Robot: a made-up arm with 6 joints. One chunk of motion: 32 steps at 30 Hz.
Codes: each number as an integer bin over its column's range. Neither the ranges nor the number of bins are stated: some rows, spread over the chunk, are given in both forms.
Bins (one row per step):
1: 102 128 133 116 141 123
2: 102 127 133 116 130 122
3: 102 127 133 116 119 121
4: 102 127 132 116 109 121
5: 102 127 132 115 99 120
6: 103 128 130 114 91 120
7: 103 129 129 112 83 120
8: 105 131 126 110 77 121
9: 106 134 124 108 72 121
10: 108 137 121 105 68 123
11: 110 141 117 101 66 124
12: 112 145 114 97 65 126
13: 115 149 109 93 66 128
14: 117 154 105 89 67 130
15: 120 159 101 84 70 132
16: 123 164 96 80 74 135
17: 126 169 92 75 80 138
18: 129 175 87 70 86 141
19: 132 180 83 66 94 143
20: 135 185 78 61 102 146
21: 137 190 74 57 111 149
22: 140 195 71 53 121 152
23: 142 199 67 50 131 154
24: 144 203 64 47 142 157
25: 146 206 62 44 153 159
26: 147 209 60 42 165 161
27: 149 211 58 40 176 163
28: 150 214 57 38 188 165
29: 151 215 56 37 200 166
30: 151 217 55 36 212 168
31: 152 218 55 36 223 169
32: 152 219 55 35 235 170
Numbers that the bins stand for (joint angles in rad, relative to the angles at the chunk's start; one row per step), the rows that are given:
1: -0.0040 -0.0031 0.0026 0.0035 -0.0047 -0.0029
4: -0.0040 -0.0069 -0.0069 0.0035 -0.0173 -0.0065
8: 0.0300 0.0083 -0.0644 -0.0469 -0.0298 -0.0065
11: 0.0867 0.0464 -0.1505 -0.1224 -0.0341 -0.0012
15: 0.2000 0.1148 -0.3036 -0.2651 -0.0325 0.0129
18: 0.3020 0.1757 -0.4375 -0.3825 -0.0263 0.0288
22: 0.4267 0.2518 -0.5906 -0.5252 -0.0125 0.0482
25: 0.4947 0.2936 -0.6767 -0.6007 0.0000 0.0606
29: 0.5513 0.3278 -0.7342 -0.6595 0.0184 0.0729
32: 0.5627 0.3431 -0.7437 -0.6763 0.0322 0.0800
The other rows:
2: -0.0040 -0.0069 0.0026 0.0035 -0.0090 -0.0047
3: -0.0040 -0.0069 0.0026 0.0035 -0.0133 -0.0065
5: -0.0040 -0.0069 -0.0069 -0.0049 -0.0212 -0.0082
6: 0.0073 -0.0031 -0.0261 -0.0133 -0.0243 -0.0082
7: 0.0073 0.0007 -0.0356 -0.0301 -0.0275 -0.0082
9: 0.0413 0.0197 -0.0835 -0.0636 -0.0318 -0.0065
10: 0.0640 0.0311 -0.1122 -0.0888 -0.0333 -0.0029
12: 0.1093 0.0616 -0.1792 -0.1560 -0.0345 0.0024
13: 0.1433 0.0768 -0.2270 -0.1895 -0.0341 0.0059
14: 0.1660 0.0958 -0.2653 -0.2231 -0.0337 0.0094
16: 0.2340 0.1338 -0.3514 -0.2986 -0.0310 0.0182
17: 0.2680 0.1529 -0.3897 -0.3406 -0.0286 0.0235
19: 0.3360 0.1947 -0.4758 -0.4161 -0.0231 0.0324
20: 0.3700 0.2137 -0.5236 -0.4581 -0.0200 0.0376
21: 0.3927 0.2327 -0.5619 -0.4916 -0.0165 0.0429
23: 0.4493 0.2670 -0.6289 -0.5504 -0.0086 0.0518
24: 0.4720 0.2822 -0.6576 -0.5756 -0.0043 0.0571
26: 0.5060 0.3050 -0.6959 -0.6175 0.0047 0.0641
27: 0.5287 0.3126 -0.7150 -0.6343 0.0090 0.0676
28: 0.5400 0.3240 -0.7246 -0.6511 0.0137 0.0712
30: 0.5513 0.3355 -0.7437 -0.6679 0.0231 0.0765
31: 0.5627 0.3393 -0.7437 -0.6679 0.0275 0.0782

